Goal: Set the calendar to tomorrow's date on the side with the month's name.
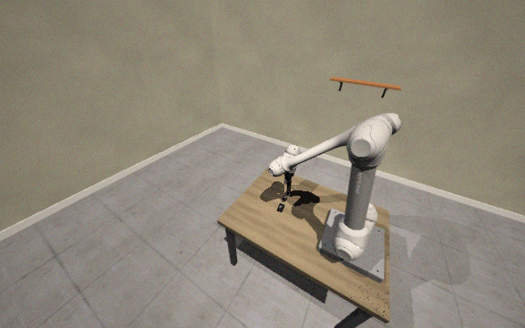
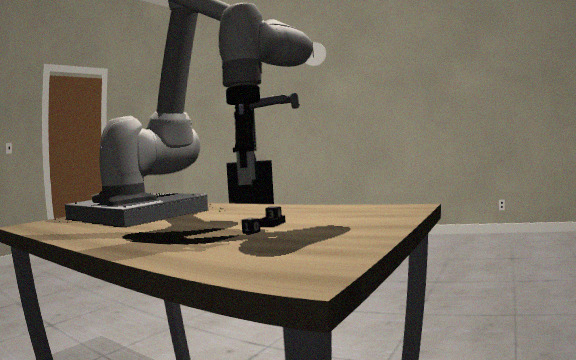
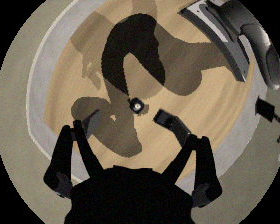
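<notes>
Right now my hand is 11 cm above the dark cube. From my hand the other things lie so: dark calendar tray (4 cm behind, 10 cm to the left, 11 cm below).
</notes>
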